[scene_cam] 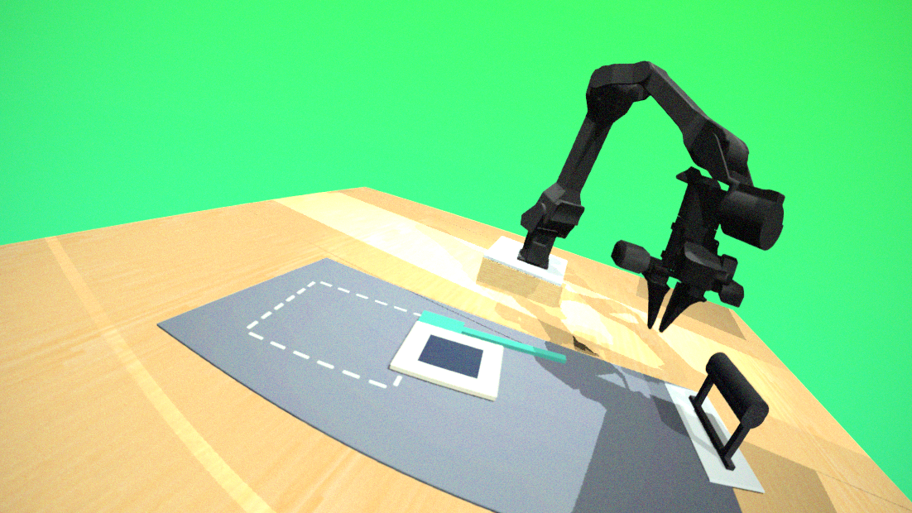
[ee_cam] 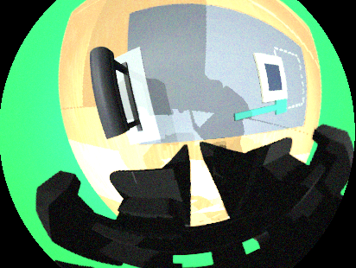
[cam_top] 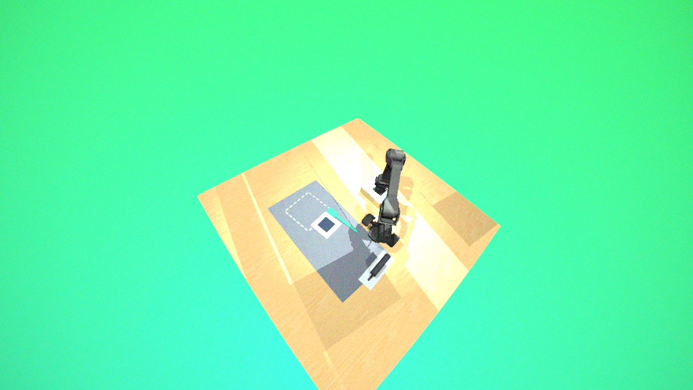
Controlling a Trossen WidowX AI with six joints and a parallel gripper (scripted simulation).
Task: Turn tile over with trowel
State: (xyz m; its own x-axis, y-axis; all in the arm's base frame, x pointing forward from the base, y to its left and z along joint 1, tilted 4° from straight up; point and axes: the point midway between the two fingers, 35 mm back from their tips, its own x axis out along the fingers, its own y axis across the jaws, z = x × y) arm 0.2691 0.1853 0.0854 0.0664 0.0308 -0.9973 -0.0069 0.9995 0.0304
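The small trowel lies 11 cm ahead of my gripper tip, 10 cm to the left of it and 4 cm below it. The rest, counted from my gripper tip: tile 10 cm ahead, 25 cm to the right, 8 cm below; then thin teal strip 2 cm ahead, 23 cm to the right, 8 cm below; then grey mat 13 cm ahead, 22 cm to the right, 10 cm below.
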